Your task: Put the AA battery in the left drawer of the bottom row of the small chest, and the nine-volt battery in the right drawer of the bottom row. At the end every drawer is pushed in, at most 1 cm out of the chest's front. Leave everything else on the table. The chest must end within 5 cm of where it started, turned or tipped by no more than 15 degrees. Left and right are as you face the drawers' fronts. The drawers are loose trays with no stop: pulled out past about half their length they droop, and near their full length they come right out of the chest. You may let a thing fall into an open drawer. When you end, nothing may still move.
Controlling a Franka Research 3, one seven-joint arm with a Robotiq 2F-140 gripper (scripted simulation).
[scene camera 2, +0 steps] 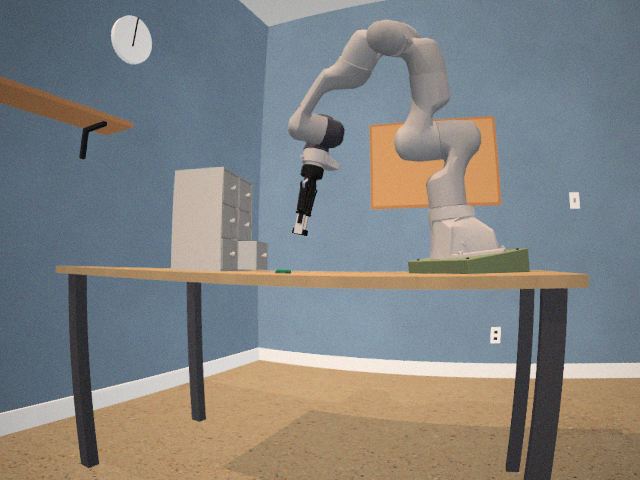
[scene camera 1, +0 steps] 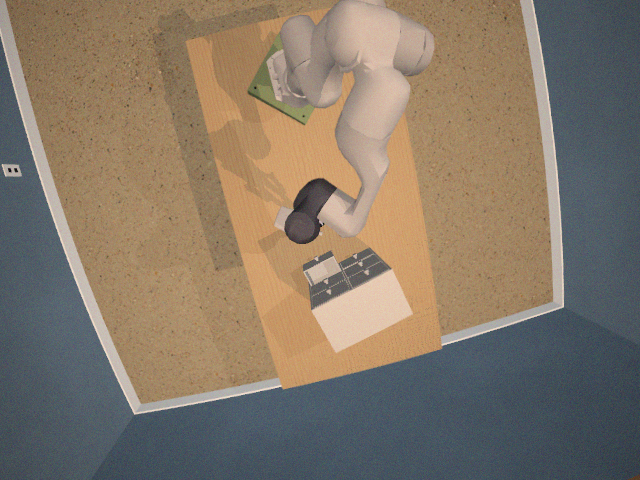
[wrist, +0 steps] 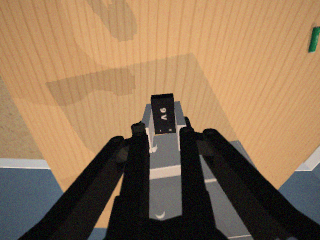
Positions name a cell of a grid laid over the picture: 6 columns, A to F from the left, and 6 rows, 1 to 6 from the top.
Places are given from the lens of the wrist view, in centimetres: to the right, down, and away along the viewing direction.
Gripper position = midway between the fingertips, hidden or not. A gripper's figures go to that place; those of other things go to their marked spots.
gripper (wrist: D3): 0, -1, 20
black nine-volt battery (wrist: D3): 0, -2, 18
drawer (wrist: D4): 1, 7, 33
The marked spots on the drawer and the black nine-volt battery are 18 cm apart.
